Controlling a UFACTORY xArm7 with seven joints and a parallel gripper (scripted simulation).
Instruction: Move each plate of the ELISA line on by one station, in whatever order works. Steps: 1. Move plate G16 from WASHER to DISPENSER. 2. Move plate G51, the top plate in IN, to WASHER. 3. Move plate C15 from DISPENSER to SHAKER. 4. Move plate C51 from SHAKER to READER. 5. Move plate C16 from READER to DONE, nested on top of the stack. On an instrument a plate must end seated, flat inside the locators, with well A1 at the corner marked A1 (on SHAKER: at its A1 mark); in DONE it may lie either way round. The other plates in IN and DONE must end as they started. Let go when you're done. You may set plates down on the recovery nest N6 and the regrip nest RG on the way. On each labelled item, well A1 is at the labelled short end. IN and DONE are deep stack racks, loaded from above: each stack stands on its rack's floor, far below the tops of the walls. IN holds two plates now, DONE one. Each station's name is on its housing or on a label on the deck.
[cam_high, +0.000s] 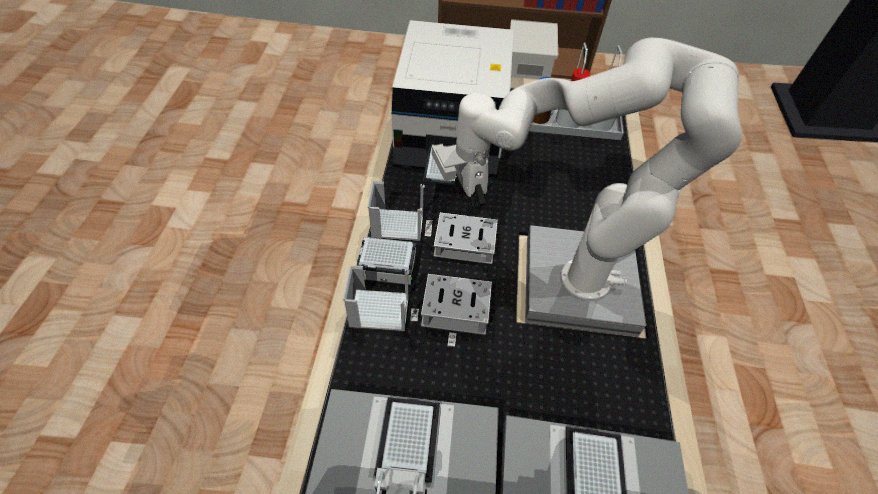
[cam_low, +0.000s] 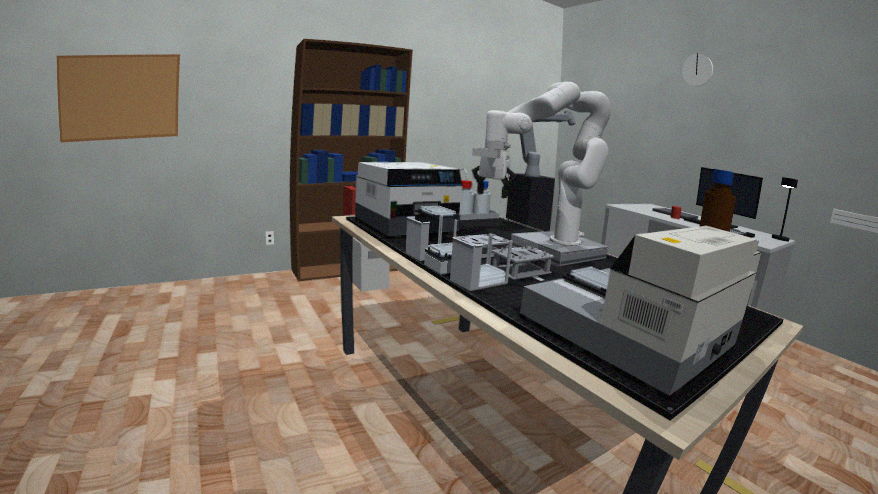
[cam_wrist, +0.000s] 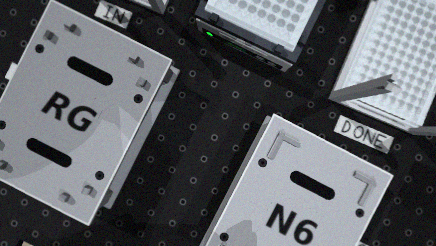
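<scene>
The dark pull-out tray lies 80 mm ahead of my hand, 220 mm to the right of it and 110 mm below it.
</scene>
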